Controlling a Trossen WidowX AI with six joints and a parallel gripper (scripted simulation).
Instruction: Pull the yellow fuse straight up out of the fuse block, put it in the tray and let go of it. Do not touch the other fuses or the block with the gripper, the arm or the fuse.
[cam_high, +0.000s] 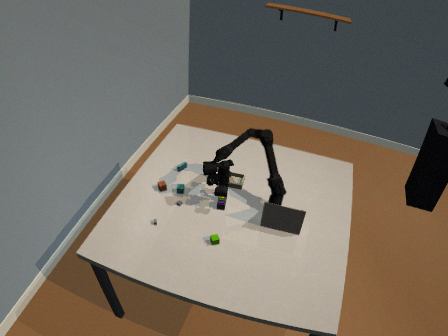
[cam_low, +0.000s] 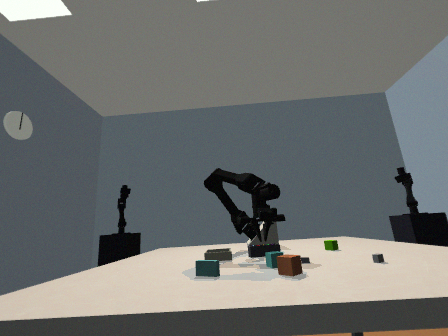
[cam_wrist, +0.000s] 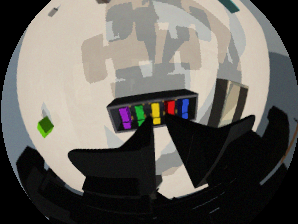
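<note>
My gripper tip is now 30 mm above the yellow fuse. Also, from my gripper tip: green cube (70 mm behind, 280 mm to the left, 30 mm below); grey tray (10 mm ahead, 180 mm to the right, 50 mm below); orange cube (350 mm ahead, 40 mm to the left, 30 mm below).
</note>
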